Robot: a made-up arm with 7 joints.
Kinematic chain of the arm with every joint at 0, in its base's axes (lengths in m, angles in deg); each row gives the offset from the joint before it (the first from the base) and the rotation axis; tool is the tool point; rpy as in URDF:
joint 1: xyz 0 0 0 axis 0.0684 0.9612 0.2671
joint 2: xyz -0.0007 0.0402 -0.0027 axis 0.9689 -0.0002 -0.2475
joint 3: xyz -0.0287 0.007 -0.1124 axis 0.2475 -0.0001 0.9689
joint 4: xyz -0.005 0 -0.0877 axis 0.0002 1 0
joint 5: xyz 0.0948 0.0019 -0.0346 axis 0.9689 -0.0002 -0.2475
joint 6: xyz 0.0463 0 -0.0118 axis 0.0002 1 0
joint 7: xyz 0.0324 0 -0.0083 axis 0.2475 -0.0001 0.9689
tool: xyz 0 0 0 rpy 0 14.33 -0.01
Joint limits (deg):
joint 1: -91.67..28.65
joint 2: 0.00..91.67
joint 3: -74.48..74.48
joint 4: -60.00..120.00
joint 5: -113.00..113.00
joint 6: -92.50..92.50
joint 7: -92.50..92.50
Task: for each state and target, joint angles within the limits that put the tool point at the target. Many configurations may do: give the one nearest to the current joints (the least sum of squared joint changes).
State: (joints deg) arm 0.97 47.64 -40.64 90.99 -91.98 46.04 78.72
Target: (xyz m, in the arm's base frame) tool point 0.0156 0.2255 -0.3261
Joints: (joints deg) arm -13.31 35.37 -39.49 81.88 -93.61 50.61 78.72
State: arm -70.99 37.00 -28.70 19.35 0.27 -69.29 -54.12
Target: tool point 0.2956 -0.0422 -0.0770
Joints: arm -65.92 20.77 -38.93 25.58 2.11 -66.24 -54.12
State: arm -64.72 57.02 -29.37 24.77 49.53 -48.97 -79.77
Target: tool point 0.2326 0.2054 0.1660
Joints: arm -85.20 80.36 -12.36 24.03 47.89 -46.82 -79.77
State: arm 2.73 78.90 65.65 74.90 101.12 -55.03 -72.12
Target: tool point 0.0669 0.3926 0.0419
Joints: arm 3.75 87.92 68.67 59.98 97.44 -67.01 -72.12
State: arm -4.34 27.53 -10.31 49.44 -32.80 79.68 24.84
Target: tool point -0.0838 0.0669 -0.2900
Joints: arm 27.55 20.17 -24.18 8.89 -42.22 92.50 24.84
